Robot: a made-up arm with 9 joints. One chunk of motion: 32 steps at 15 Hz.
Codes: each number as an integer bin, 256 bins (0 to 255) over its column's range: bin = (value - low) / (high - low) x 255, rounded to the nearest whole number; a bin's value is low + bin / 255 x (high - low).
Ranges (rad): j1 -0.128..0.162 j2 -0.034..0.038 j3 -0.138..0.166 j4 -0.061..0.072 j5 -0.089..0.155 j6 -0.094..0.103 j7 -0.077..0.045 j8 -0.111..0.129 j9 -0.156..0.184
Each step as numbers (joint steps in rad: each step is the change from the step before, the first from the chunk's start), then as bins.
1 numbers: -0.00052 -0.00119 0.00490 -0.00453 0.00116 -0.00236 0.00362 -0.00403 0.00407
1 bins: 112 116 120 108 94 119 169 114 120
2 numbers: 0.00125 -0.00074 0.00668 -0.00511 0.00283 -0.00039 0.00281 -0.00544 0.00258
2 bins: 114 118 121 107 96 121 167 112 119
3 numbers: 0.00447 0.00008 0.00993 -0.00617 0.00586 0.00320 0.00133 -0.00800 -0.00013
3 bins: 116 121 124 105 99 126 164 109 117
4 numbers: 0.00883 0.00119 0.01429 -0.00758 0.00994 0.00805 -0.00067 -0.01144 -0.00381
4 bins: 120 125 128 102 103 132 160 106 114
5 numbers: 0.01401 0.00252 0.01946 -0.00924 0.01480 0.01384 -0.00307 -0.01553 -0.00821
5 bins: 125 129 132 99 108 140 155 101 111
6 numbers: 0.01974 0.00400 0.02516 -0.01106 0.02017 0.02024 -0.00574 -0.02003 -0.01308
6 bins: 130 135 137 96 114 148 149 97 107
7 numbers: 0.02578 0.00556 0.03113 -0.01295 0.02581 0.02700 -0.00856 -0.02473 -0.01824
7 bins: 135 140 142 92 120 157 143 92 103
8 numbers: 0.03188 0.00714 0.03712 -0.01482 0.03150 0.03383 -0.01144 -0.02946 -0.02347
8 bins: 141 146 147 89 126 165 137 87 99
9 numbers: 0.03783 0.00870 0.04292 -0.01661 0.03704 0.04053 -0.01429 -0.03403 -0.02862
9 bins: 146 151 152 85 132 174 131 82 96
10 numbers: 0.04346 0.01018 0.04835 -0.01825 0.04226 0.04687 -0.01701 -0.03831 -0.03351
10 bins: 151 156 156 82 137 182 125 77 92
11 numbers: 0.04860 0.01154 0.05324 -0.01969 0.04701 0.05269 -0.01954 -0.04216 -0.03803
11 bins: 155 161 160 79 142 190 120 73 88
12 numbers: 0.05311 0.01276 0.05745 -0.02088 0.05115 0.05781 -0.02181 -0.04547 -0.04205
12 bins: 159 166 164 77 146 197 115 70 85
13 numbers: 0.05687 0.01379 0.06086 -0.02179 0.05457 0.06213 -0.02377 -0.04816 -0.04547
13 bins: 163 169 167 75 150 202 111 67 83
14 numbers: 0.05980 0.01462 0.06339 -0.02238 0.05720 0.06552 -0.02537 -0.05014 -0.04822
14 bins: 165 172 169 74 153 206 108 65 81
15 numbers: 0.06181 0.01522 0.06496 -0.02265 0.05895 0.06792 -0.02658 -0.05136 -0.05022
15 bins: 167 174 170 74 155 210 105 63 79
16 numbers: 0.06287 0.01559 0.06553 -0.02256 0.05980 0.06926 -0.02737 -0.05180 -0.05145
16 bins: 168 176 171 74 156 211 104 63 78
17 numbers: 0.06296 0.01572 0.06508 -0.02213 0.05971 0.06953 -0.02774 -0.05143 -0.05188
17 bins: 168 176 170 75 155 212 103 63 78
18 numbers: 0.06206 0.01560 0.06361 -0.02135 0.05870 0.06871 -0.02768 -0.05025 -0.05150
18 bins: 167 176 169 76 154 211 103 65 78
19 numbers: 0.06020 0.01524 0.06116 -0.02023 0.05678 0.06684 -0.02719 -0.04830 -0.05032
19 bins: 165 174 167 78 152 208 104 67 79
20 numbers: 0.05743 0.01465 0.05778 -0.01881 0.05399 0.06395 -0.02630 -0.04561 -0.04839
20 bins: 163 172 164 81 149 204 106 69 81
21 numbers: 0.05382 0.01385 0.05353 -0.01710 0.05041 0.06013 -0.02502 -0.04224 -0.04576
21 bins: 160 169 161 84 146 200 109 73 83
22 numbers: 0.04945 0.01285 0.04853 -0.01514 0.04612 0.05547 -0.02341 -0.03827 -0.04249
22 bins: 156 166 156 88 141 193 112 77 85
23 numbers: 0.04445 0.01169 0.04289 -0.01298 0.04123 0.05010 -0.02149 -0.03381 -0.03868
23 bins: 152 162 152 92 136 187 116 82 88
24 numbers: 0.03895 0.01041 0.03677 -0.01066 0.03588 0.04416 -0.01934 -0.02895 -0.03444
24 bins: 147 157 147 97 131 179 121 87 91
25 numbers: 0.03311 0.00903 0.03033 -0.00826 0.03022 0.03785 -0.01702 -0.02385 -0.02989
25 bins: 142 152 141 101 125 171 125 93 95
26 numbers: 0.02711 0.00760 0.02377 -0.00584 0.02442 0.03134 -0.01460 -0.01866 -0.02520
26 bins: 136 147 136 106 119 162 130 98 98
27 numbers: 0.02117 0.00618 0.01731 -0.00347 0.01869 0.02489 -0.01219 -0.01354 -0.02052
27 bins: 131 142 130 110 113 154 135 104 102
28 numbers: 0.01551 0.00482 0.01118 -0.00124 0.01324 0.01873 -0.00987 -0.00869 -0.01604
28 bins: 126 137 125 115 107 146 140 109 105
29 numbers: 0.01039 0.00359 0.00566 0.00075 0.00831 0.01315 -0.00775 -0.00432 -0.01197
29 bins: 122 133 121 118 102 139 145 113 108
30 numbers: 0.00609 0.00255 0.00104 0.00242 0.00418 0.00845 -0.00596 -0.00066 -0.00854
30 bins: 118 129 117 122 97 133 148 117 111
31 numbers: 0.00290 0.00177 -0.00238 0.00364 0.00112 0.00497 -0.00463 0.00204 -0.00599
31 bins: 115 127 114 124 94 128 151 120 113
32 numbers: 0.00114 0.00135 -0.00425 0.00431 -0.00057 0.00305 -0.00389 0.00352 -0.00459
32 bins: 114 125 112 125 92 126 153 122 114
